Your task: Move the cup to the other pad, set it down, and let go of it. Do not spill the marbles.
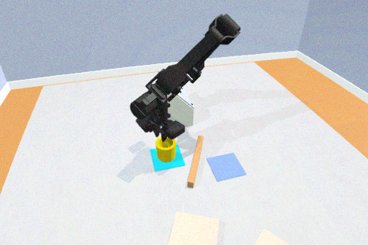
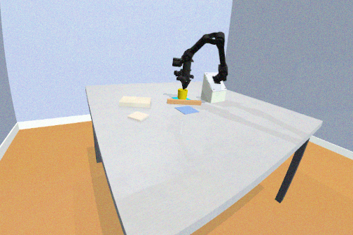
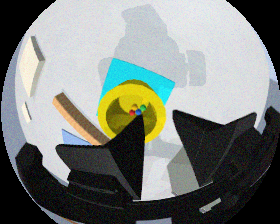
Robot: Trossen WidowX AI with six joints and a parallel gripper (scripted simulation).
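My gripper tip is now 40 mm above the yellow cup, 20 mm short of it and 10 mm to the right of it. From my gripper tip the other things lie so: cyan pad 80 mm below, 20 mm to the left, 20 mm ahead; then wooden bar 110 mm to the left, 70 mm below, 70 mm ahead; then blue pad 210 mm to the left, 110 mm ahead, 80 mm below.
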